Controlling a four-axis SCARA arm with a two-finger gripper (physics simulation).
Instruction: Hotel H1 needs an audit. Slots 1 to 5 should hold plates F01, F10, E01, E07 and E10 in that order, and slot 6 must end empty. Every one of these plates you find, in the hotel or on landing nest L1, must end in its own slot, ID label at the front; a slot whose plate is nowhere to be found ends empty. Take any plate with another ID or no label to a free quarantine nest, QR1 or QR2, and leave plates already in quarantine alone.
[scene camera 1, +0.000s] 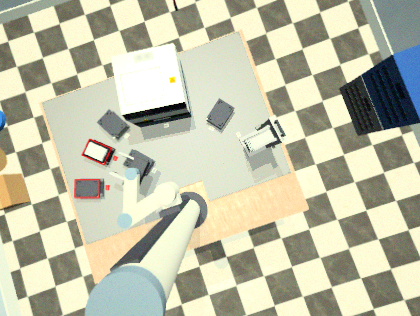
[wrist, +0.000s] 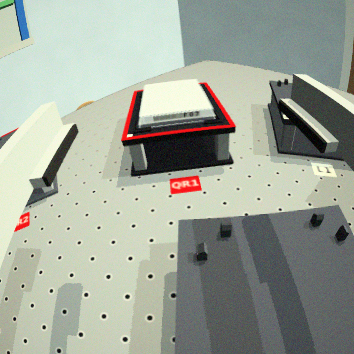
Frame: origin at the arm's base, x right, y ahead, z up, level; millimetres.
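Seen in the pictures: gripper, fingertip midpoint: (scene camera 1: 115, 162) (wrist: 176, 96).
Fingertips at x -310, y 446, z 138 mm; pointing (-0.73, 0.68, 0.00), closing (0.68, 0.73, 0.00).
Pixels of each thing's middle, then the offset from my fingertips to it. "spot": a spot on its surface instead.
- Nest QR1 at a spot on its surface: (wrist: 227, 129) spot: dx -35, dy +106, dz -78 mm
- white plate at the middle of its body: (wrist: 172, 98) (scene camera 1: 96, 151) dx -130, dy +124, dz -68 mm
- Nest QR2 at the middle of its body: (wrist: 15, 161) (scene camera 1: 89, 188) dx -263, dy -84, dz -98 mm
- Landing nest L1 at the middle of its body: (wrist: 309, 111) (scene camera 1: 113, 124) dx +22, dy +267, dz -95 mm
- Hotel H1 at the middle of its body: (scene camera 1: 261, 138) dx +862, dy -166, dz +117 mm
- dark bare nest at the middle of its body: (wrist: 284, 338) (scene camera 1: 139, 162) dx +104, dy -36, dz -95 mm
- big white instrument at the middle of its body: (scene camera 1: 154, 88) dx +382, dy +358, dz -2 mm
- dark nest at the middle of its body: (scene camera 1: 220, 114) dx +720, dy +89, dz -97 mm
My gripper (scene camera 1: 115, 164) (wrist: 176, 96) is part open and empty, above the table, its fingers pointing towards the quarantine nests. Nest QR1 (wrist: 227, 129), red-rimmed, bears a white plate (scene camera 1: 98, 151) (wrist: 176, 99); its front label starts with F0, the last character is blurred. Nest QR2 (scene camera 1: 88, 188) is red-rimmed and bare; in the wrist view the left finger hides most of it. Landing nest L1 (scene camera 1: 113, 124) (wrist: 284, 142) is dark and bare, partly behind the right finger in the wrist view. Hotel H1 (scene camera 1: 260, 140) stands at the right table edge; its slots cannot be read from above.
A dark bare nest (scene camera 1: 139, 162) (wrist: 265, 290) lies close to the gripper. A big white instrument (scene camera 1: 145, 82) stands at the back of the table. Another dark nest (scene camera 1: 220, 114) stands between it and the hotel. The arm's base (scene camera 1: 195, 207) is at the front edge.
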